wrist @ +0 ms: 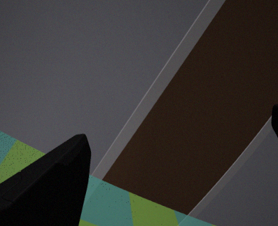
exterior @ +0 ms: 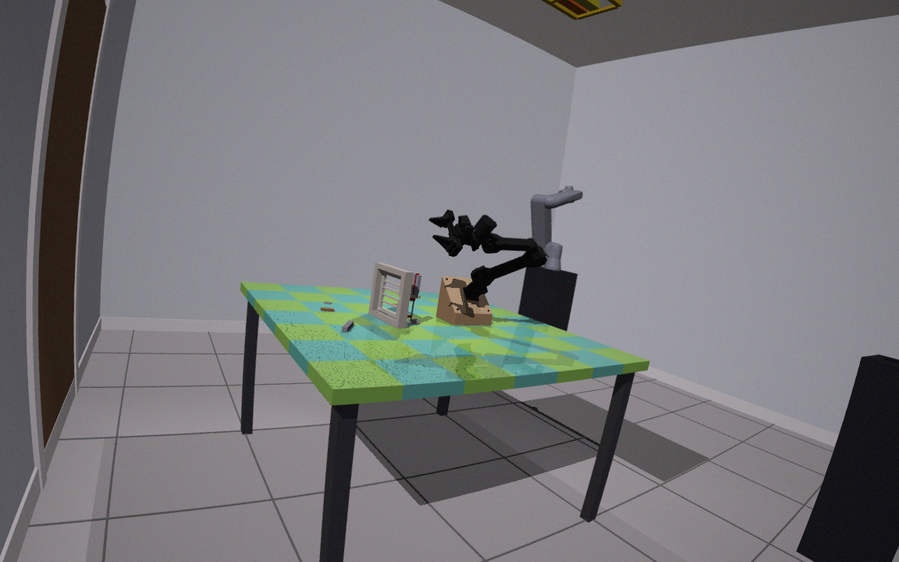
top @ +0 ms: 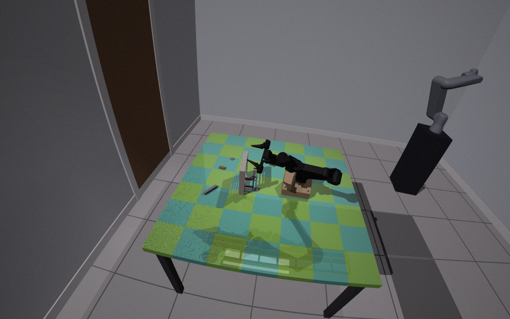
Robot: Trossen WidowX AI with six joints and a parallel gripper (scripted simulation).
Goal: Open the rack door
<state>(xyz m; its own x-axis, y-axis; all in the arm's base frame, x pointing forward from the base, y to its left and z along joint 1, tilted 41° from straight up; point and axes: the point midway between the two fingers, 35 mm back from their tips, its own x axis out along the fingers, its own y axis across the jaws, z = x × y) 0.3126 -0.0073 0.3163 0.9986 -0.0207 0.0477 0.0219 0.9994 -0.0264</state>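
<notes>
The upright handle lies 30 mm behind my gripper tip, 100 mm to the right of it and 260 mm below it. Also, from my gripper tip: brown block (270 mm ahead, 260 mm to the right, 380 mm below); grey bar (260 mm ahead, 370 mm below).
</notes>
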